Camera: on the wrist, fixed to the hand. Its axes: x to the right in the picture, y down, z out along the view.
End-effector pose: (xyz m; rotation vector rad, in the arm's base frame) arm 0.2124 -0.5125 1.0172 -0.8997 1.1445 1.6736
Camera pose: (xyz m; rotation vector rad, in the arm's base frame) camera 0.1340 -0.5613 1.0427 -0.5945 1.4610 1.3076
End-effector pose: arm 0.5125 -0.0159 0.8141 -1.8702 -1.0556 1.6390
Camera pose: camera 0.5665 -0.0733 0.7596 -1.5475 -0.5897 1.7029
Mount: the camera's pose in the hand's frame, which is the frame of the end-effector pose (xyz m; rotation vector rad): -0.0094 0.0898 -0.0321 0.4804 0.0017 -0.0027
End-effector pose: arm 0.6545 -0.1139 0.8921 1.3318 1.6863 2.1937
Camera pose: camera 0.6774 -0.1785 0.9591 -1.2894 -2.1190 -1.6964
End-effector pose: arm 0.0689 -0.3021 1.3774 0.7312 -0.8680 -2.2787
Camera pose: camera 0.1255 -0.3637 1.4241 0.9345 -1.4377 -2.0858
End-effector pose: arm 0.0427 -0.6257 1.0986 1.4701 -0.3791 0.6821
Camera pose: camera -0.0263 -0.5993 1.1597 1.9221 -0.2179 0.8082
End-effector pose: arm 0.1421 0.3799 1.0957 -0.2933 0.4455 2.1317
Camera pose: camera 0.0742 0.3126 1.0884 -0.0202 0.9336 1.9486
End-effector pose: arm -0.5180 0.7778 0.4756 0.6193 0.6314 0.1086
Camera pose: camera -0.5364 0.8647 0.5116 1.0815 0.6643 -0.0484
